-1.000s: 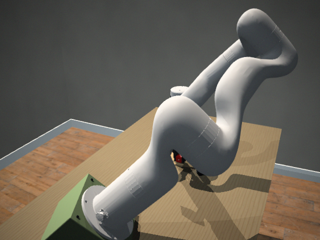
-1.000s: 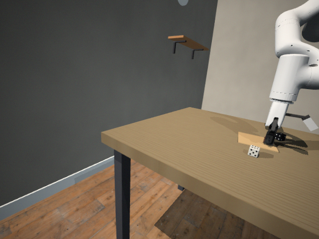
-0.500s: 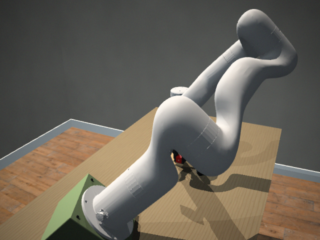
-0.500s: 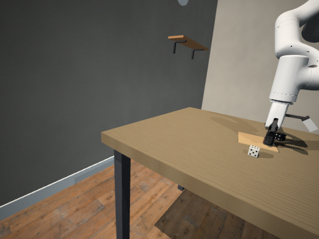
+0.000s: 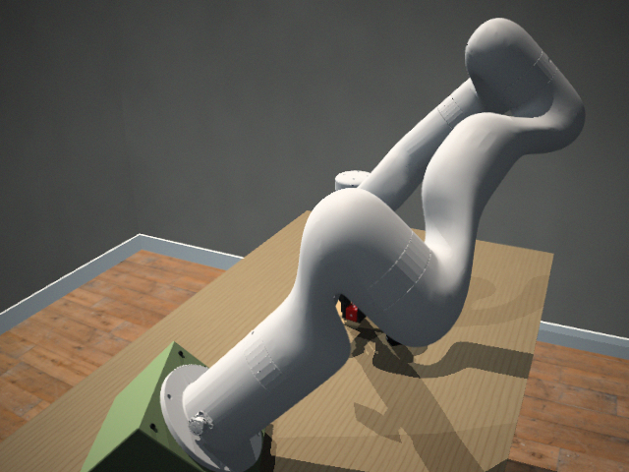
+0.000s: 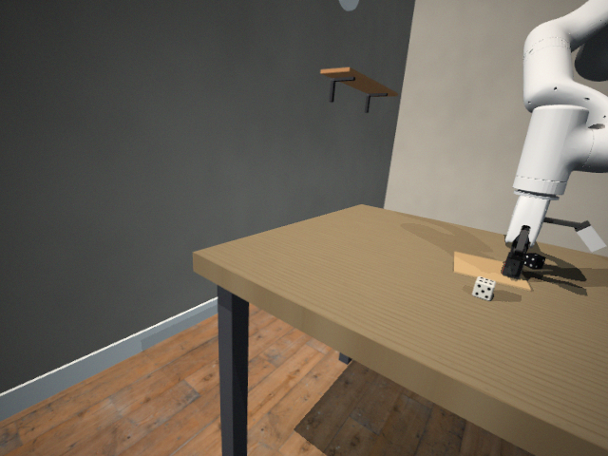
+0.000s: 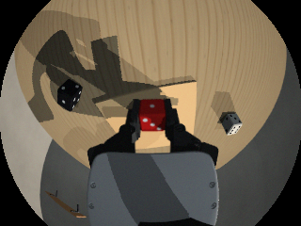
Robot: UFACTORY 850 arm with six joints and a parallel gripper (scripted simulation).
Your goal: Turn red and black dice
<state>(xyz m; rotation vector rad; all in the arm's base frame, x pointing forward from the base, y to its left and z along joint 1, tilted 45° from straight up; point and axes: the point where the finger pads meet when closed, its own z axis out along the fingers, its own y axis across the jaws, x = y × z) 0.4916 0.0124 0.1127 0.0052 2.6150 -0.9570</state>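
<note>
Right now the red die is 1 cm below my hand. Also, from my hand: tan mat 4 cm ahead, 1 cm to the right, 2 cm below; black die 5 cm behind, 11 cm to the right, 1 cm below; white die 5 cm ahead, 15 cm to the left, 1 cm below.
</note>
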